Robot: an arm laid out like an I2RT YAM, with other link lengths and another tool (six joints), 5 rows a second.
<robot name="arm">
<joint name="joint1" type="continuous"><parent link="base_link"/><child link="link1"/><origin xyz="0 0 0.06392" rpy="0 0 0"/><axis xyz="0 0 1"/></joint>
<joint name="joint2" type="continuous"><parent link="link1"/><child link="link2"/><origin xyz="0.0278 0.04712 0.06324" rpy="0 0 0"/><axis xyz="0 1 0"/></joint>
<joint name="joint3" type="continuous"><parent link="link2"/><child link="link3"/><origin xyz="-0.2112 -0.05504 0" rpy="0 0 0"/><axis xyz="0 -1 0"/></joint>
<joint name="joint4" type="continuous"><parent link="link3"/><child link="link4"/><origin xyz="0.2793 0.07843 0.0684" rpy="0 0 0"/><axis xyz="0 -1 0"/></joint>
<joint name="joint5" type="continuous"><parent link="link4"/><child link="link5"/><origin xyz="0.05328 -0.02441 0.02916" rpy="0 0 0"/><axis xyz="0 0 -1"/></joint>
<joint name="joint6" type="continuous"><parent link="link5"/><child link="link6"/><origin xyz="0.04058 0 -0.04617" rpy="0 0 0"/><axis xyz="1 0 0"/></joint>
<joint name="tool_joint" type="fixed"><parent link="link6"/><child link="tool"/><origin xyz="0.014 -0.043 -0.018" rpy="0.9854 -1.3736 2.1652"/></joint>
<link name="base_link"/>
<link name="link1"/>
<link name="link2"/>
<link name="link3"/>
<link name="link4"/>
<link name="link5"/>
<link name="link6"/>
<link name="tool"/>
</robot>
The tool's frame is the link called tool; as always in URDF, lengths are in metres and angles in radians. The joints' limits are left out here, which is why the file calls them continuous.
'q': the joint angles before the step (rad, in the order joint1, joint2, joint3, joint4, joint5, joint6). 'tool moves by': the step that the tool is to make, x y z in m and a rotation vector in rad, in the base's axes. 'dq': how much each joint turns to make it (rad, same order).
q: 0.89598, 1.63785, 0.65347, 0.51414, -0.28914, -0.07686
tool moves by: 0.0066, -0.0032, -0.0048, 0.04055, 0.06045, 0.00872
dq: -0.03657, 0.01182, -0.00144, 0.02080, -0.07302, 0.04677
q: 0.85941, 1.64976, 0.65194, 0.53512, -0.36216, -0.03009
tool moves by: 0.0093, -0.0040, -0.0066, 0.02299, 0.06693, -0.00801
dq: -0.04129, 0.02855, 0.01419, 0.00455, -0.05907, 0.04670
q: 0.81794, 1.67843, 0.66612, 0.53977, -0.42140, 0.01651
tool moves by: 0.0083, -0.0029, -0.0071, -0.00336, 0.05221, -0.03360
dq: -0.02683, 0.03981, 0.02702, -0.01021, -0.01042, 0.03777
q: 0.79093, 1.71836, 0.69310, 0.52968, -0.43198, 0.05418
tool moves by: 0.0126, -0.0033, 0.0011, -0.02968, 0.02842, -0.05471
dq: -0.02782, 0.02283, 0.04797, -0.06080, 0.02403, 0.01329
